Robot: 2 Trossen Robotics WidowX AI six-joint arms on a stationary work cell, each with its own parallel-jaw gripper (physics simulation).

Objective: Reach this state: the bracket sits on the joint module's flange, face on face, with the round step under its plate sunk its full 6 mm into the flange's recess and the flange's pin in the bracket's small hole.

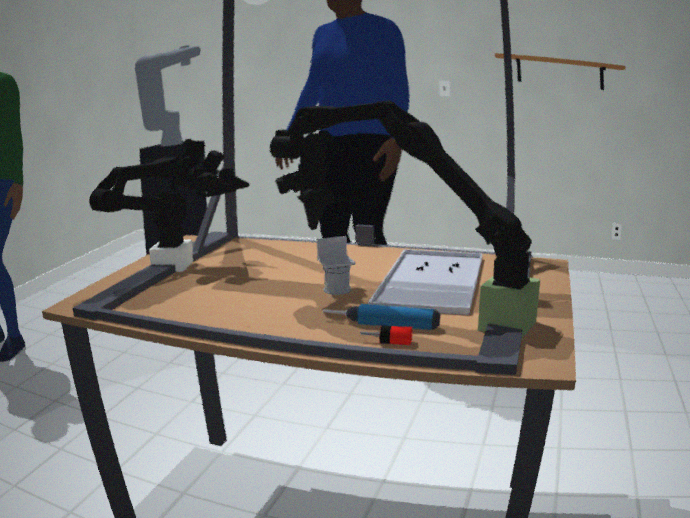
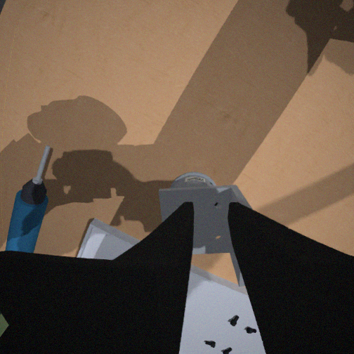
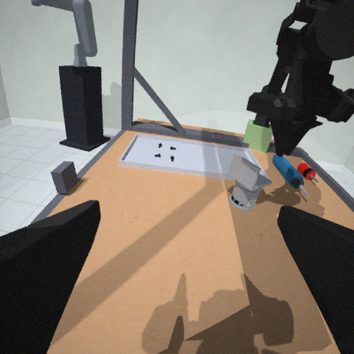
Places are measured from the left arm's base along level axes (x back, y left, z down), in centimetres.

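Pixels of known places: left gripper, fingertip midpoint: [image 1: 312, 228]; right gripper, fingertip midpoint: [image 1: 243, 187]; left arm's base, link origin: [image 1: 511, 282]; right arm's base, link origin: [image 1: 170, 244].
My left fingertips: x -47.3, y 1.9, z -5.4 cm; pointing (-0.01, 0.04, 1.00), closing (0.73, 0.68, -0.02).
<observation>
Ahead of a thing's pixels: the offset from my left fingertips to its top centre. "spot": to the spot under its first point.
The grey joint module @(dx +3.9, dy -3.6, dz +8.5 cm) [image 1: 337, 279] [image 2: 189, 178] [image 3: 243, 197] stands upright on the table. The grey bracket [image 1: 332, 249] [image 2: 175, 202] [image 3: 245, 171] rests on top of it, one plate rising and looking slightly tilted. The bracket hides the flange, recess and pin; I cannot tell whether the step is sunk. My left gripper [image 1: 313, 226] [image 2: 210, 210] [image 3: 282, 155] is above the bracket, pointing down, its empty fingers a narrow gap apart. My right gripper [image 1: 246, 184] [image 3: 192, 212] is wide open and empty, above the table and away from the bracket.
A pale tray @(dx +20.1, dy -20.4, dz +13.2 cm) [image 1: 423, 297] [image 2: 215, 300] [image 3: 195, 162] holds several small black parts. A blue screwdriver @(spot: dx +27.4, dy +10.5, dz +11.9 cm) [image 1: 395, 316] [image 2: 25, 225] [image 3: 286, 170] and a red screwdriver @(dx +28.9, dy +16.8, dz +11.4 cm) [image 1: 400, 335] [image 3: 306, 171] lie near it. The dark frame rail [image 1: 278, 340] runs along the table's front edge.
</observation>
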